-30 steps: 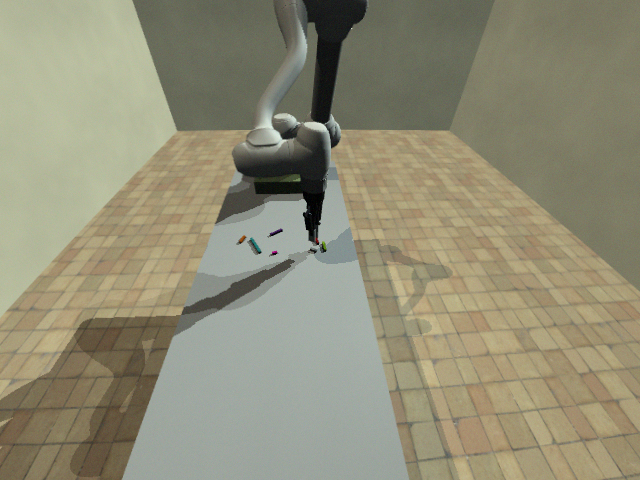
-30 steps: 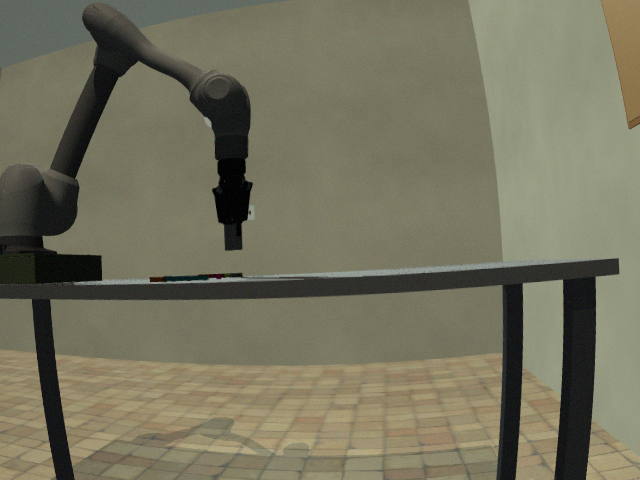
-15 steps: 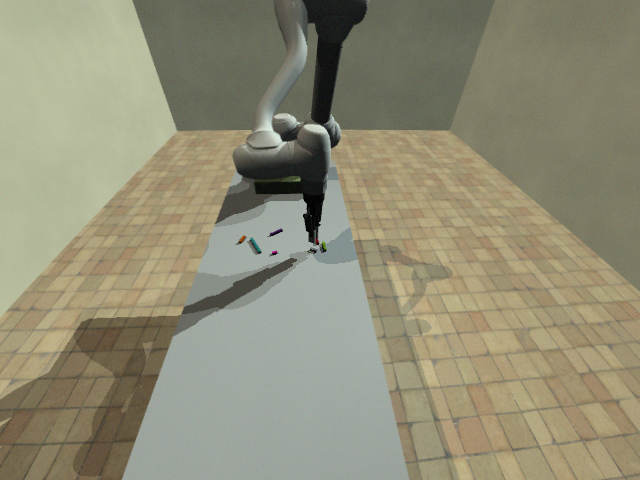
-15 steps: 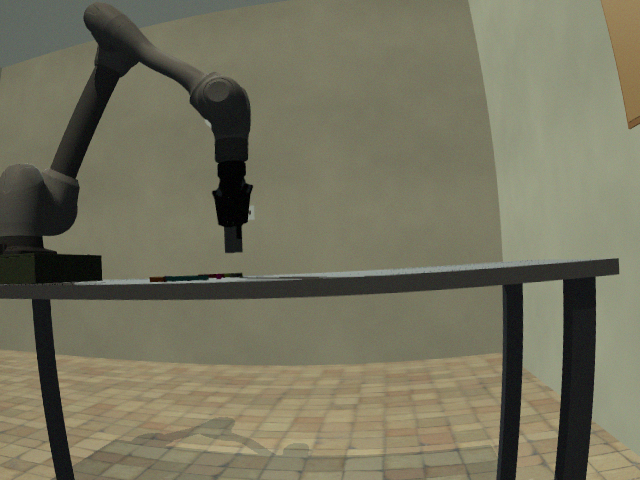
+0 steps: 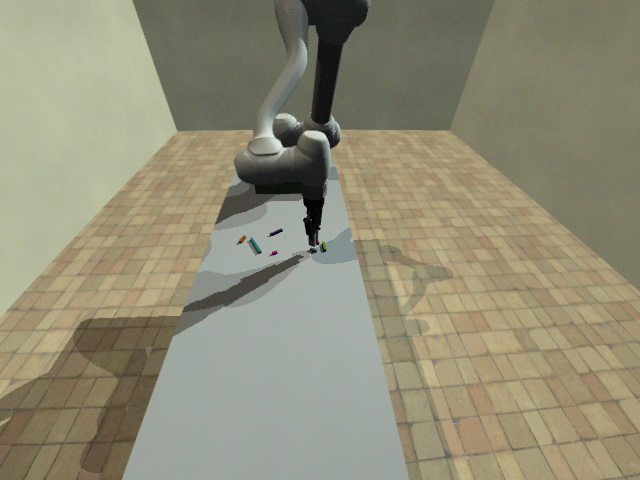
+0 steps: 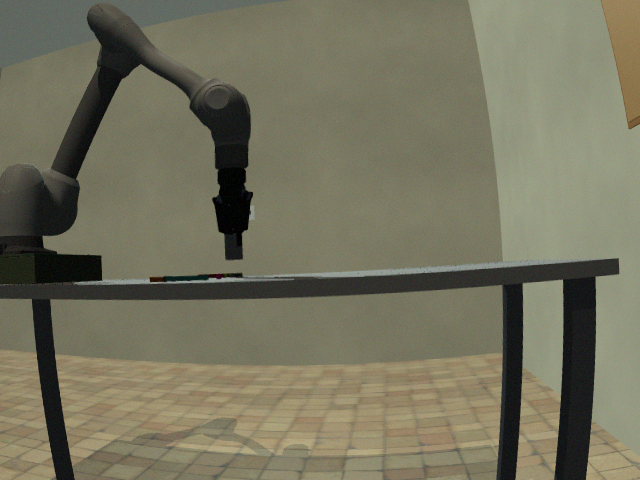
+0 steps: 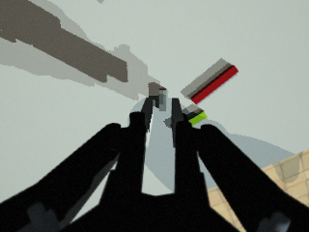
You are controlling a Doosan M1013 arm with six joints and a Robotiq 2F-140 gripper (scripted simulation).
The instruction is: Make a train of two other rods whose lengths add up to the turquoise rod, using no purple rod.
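The grey rod lies 7 cm below my hand. Round my hand: magenta rod 3 cm ahead, 16 cm to the right, 7 cm below; red rod 7 cm behind, 1 cm to the left, 7 cm below; lime rod 2 cm behind, 5 cm to the left, 7 cm below.
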